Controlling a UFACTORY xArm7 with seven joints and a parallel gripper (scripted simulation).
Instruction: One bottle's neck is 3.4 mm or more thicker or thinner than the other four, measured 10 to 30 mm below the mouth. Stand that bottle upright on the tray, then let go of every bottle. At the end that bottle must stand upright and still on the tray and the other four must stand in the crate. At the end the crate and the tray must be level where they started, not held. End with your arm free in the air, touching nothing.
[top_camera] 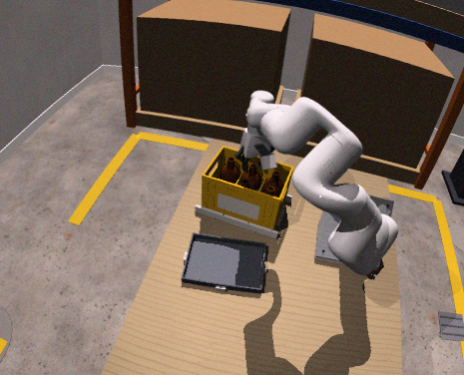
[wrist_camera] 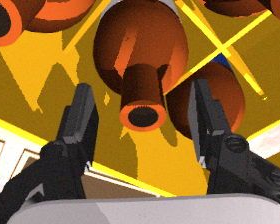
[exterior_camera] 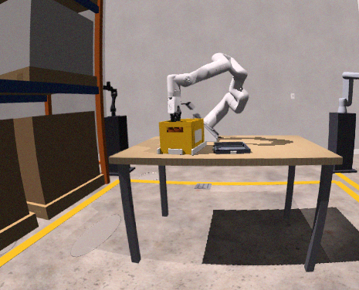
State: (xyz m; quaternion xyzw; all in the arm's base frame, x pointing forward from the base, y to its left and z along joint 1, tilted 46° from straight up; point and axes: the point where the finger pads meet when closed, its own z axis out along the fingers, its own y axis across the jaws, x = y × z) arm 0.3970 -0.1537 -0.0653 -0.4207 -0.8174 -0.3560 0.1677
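My hand is 8 cm above the yellow crate, 5 cm to the right of it and 1 cm short of it. From my hand the other things lie so: dark grey tray (33 cm to the left, 15 cm below, 2 cm ahead).
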